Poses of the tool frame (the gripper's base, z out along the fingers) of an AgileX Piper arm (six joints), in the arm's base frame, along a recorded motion.
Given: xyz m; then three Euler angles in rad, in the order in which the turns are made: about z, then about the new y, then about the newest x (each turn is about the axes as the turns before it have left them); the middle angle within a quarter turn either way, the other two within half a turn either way.
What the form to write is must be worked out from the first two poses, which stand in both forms.
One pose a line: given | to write
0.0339, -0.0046, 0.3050, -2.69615, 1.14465, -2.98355 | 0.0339, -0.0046, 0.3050, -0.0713, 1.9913, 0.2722
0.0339, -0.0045, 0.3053, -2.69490, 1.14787, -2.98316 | 0.0339, -0.0045, 0.3053, -0.0709, 1.9881, 0.2732
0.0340, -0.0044, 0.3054, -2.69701, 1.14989, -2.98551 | 0.0340, -0.0044, 0.3054, -0.0695, 1.9863, 0.2739
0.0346, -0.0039, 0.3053, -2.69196, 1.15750, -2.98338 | 0.0346, -0.0039, 0.3053, -0.0690, 1.9786, 0.2771
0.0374, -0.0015, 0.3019, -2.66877, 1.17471, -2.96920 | 0.0374, -0.0015, 0.3019, -0.0716, 1.9607, 0.2863
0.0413, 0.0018, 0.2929, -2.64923, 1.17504, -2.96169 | 0.0413, 0.0018, 0.2929, -0.0746, 1.9598, 0.2978
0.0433, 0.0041, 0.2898, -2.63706, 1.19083, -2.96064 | 0.0433, 0.0041, 0.2898, -0.0718, 1.9443, 0.3100
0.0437, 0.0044, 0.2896, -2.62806, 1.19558, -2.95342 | 0.0437, 0.0044, 0.2896, -0.0735, 1.9391, 0.3117
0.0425, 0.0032, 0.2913, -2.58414, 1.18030, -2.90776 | 0.0425, 0.0032, 0.2913, -0.0951, 1.9501, 0.3054
